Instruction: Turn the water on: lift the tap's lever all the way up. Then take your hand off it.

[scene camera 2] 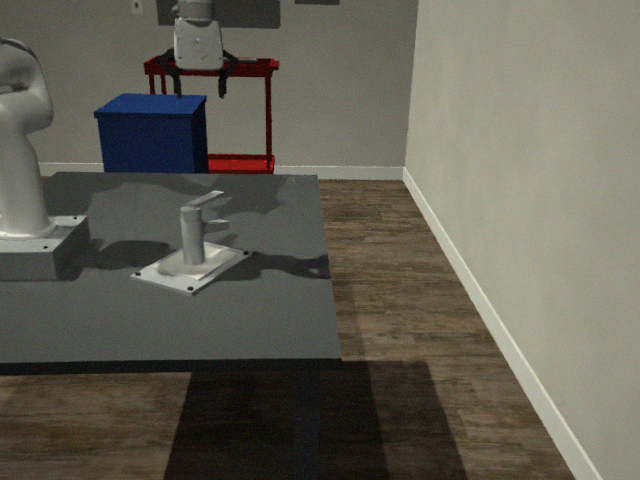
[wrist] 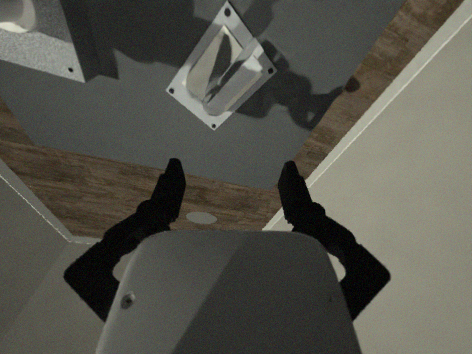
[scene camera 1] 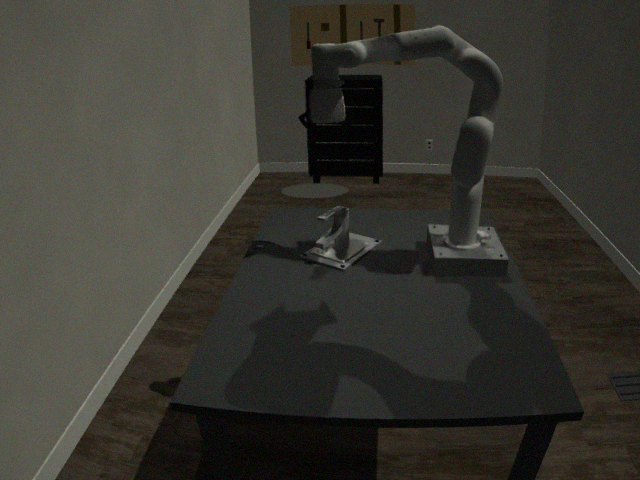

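Seen in the pictures: gripper, fingertip midpoint: (scene camera 2: 200, 97) (wrist: 232, 171) (scene camera 1: 328, 141); arm's base, link origin: (scene camera 2: 27, 231) (scene camera 1: 461, 242).
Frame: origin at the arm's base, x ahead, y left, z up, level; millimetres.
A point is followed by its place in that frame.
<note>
The silver tap (scene camera 1: 342, 240) @[x 385, y -46, z -18 mm] (scene camera 2: 193, 240) @[x 393, y -94, z 13 mm] stands upright on a square base plate (scene camera 1: 369, 240) @[x 296, y -130, z -57 mm] (scene camera 2: 155, 277) @[x 311, y -140, z -57 mm] (wrist: 195, 111) @[x 337, y -168, z -57 mm] fixed to the table. Its lever (scene camera 1: 332, 211) @[x 414, y -27, z 91 mm] (scene camera 2: 209, 197) @[x 426, y -20, z 91 mm] (wrist: 237, 86) @[x 424, y -19, z 91 mm] slants upward from the top of the tap, above the spout (scene camera 1: 324, 240) @[x 438, y 25, z 16 mm] (scene camera 2: 217, 221) @[x 438, y 14, z 18 mm]. My gripper (scene camera 2: 200, 96) @[x 418, y -9, z 319 mm] (wrist: 232, 171) @[x 418, y -9, z 319 mm] is open with nothing between its fingers, points down and hangs high above the tap, apart from the lever. In the wrist view the tap lies beyond the fingertips, toward the top. In scene camera 1 the fingers are mostly hidden behind the gripper's body.
The dark table (scene camera 1: 387, 310) @[x 251, y 293, z -65 mm] (scene camera 2: 155, 320) @[x 342, y -316, z -65 mm] (wrist: 125, 125) @[x 125, y -276, z -65 mm] bears the tap and my arm's base block (scene camera 1: 467, 264) @[x 0, y 108, z -23 mm] (scene camera 2: 25, 264) @[x 38, y -130, z -26 mm] (wrist: 45, 52) @[x 39, y -87, z 3 mm]. A wall (scene camera 1: 129, 129) (scene camera 2: 516, 155) runs along the tap's side of the room. A black cabinet (scene camera 1: 356, 134), blue box (scene camera 2: 147, 142) and red cart (scene camera 2: 268, 118) stand beyond the table.
</note>
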